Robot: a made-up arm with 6 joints.
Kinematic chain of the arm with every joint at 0, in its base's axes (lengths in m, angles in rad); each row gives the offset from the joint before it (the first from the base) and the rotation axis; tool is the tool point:
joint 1: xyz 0 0 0.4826 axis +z
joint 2: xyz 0 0 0 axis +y
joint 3: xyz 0 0 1.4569 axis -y
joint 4: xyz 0 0 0 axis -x
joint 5: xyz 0.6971 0 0 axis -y
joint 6: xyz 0 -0.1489 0 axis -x
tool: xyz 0 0 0
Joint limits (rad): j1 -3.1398..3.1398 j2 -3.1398..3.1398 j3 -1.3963..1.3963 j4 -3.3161..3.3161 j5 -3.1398..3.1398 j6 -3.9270..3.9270
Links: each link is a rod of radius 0.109 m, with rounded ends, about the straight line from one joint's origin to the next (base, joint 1, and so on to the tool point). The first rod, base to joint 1, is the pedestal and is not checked.
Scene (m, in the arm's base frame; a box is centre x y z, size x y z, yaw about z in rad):
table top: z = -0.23
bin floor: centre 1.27 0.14 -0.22 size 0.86 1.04 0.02 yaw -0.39
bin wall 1: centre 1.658 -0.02 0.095 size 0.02 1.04 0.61 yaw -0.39
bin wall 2: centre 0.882 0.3 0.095 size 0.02 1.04 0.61 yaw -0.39
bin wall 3: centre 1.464 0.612 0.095 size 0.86 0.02 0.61 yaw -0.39
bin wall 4: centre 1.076 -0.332 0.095 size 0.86 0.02 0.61 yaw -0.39
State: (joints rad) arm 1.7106 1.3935 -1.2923 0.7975 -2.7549 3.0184
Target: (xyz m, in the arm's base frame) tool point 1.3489 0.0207 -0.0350
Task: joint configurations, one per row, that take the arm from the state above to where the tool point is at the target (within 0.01 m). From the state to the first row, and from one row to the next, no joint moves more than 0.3 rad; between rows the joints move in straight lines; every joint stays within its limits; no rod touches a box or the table.
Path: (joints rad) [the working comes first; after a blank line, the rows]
Joints at the target: 0.0929 1.4467 -0.4184 0.7932 -2.7549 3.0184
Straight joint move there: touches bin wall 2, bin wall 3.

1: 1.4934 1.2263 -1.1752 0.7676 -2.7096 3.1187
2: 1.2762 1.0590 -1.0581 0.7376 -2.6642 3.2190
3: 1.0590 0.8918 -0.9409 0.7077 -2.6189 3.3194
4: 0.8178 0.8859 -0.8342 0.7243 -2.6529 3.2441
5: 0.5766 0.8800 -0.7275 0.7410 -2.6869 3.1689
6: 0.3355 0.8741 -0.6207 0.7577 -2.7209 3.0936
7: 0.0943 0.8682 -0.5140 0.7743 -2.7549 3.0184
8: 0.0936 1.1575 -0.4662 0.7837 -2.7549 3.0184
9: 0.0929 1.4467 -0.4184 0.7932 -2.7549 3.0184

